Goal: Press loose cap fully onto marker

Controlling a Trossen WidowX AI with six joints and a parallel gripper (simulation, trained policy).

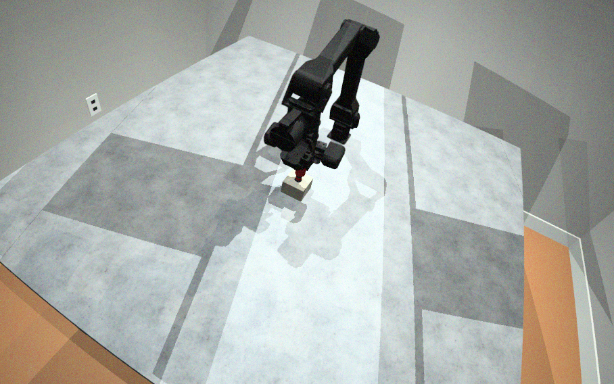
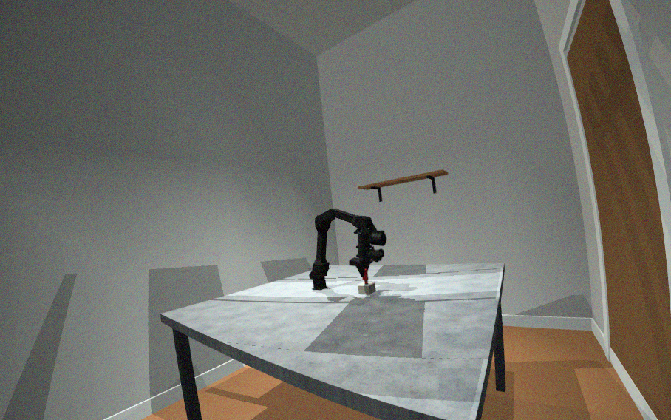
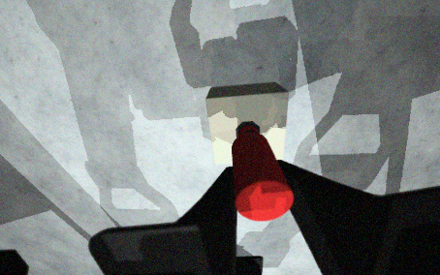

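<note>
Now: gripper tip 1 cm short of the dark marker. From my gripper tip the other things lie so: cream holder block: 6 cm below, 1 cm ahead; red cap: 1 cm ahead, 1 cm above.
</note>
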